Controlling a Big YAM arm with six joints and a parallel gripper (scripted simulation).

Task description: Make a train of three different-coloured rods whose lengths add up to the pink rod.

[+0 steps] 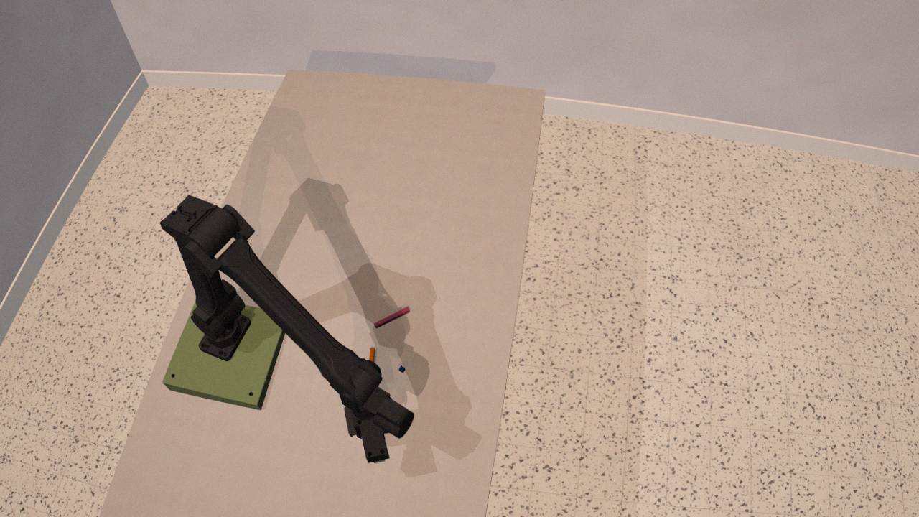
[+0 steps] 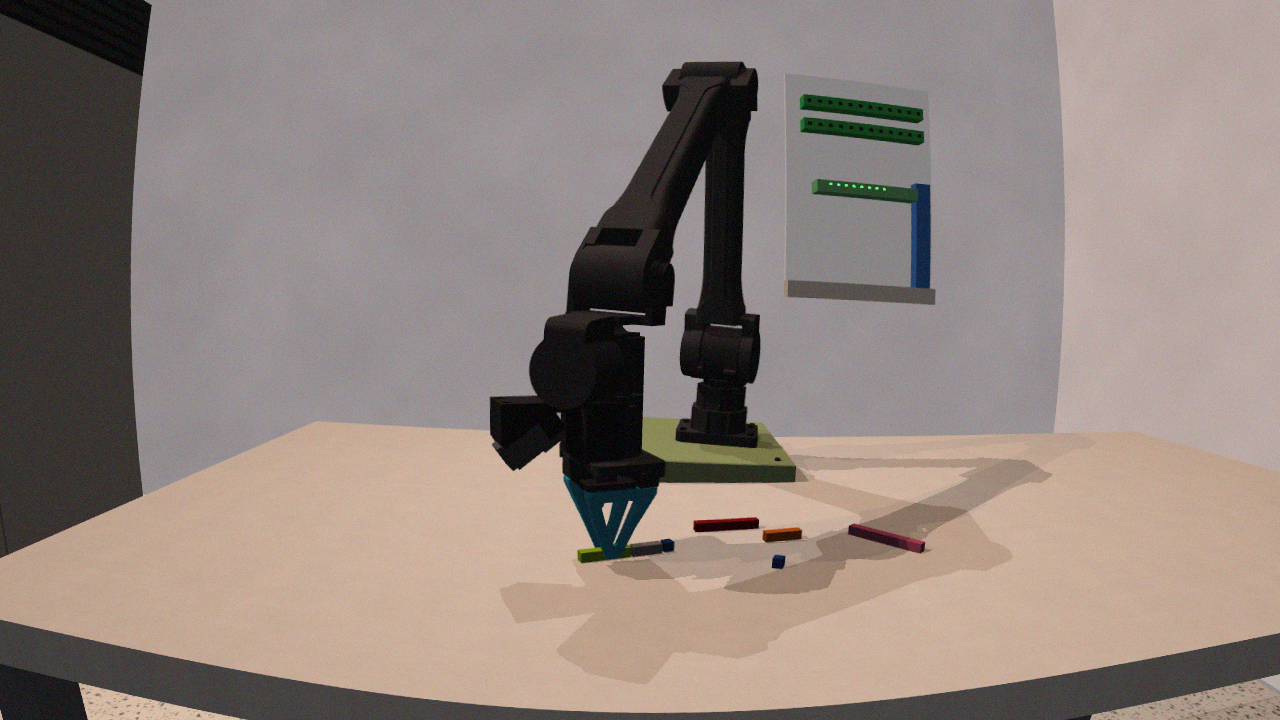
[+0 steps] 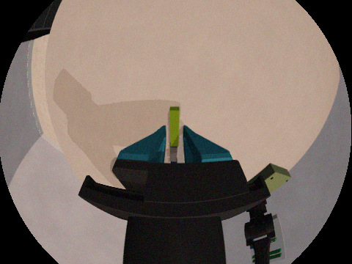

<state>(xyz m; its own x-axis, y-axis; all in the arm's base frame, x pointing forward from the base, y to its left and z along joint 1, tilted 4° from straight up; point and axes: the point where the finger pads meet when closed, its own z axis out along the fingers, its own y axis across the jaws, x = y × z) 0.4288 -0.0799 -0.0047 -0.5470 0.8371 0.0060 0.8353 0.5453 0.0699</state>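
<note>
Now: the lime rod 10 mm below my hand. Also, from my hand: red rod (110 mm behind, 110 mm to the left, 10 mm below); then orange rod (80 mm behind, 170 mm to the left, 10 mm below); then grey rod (20 mm behind, 30 mm to the left, 10 mm below).
</note>
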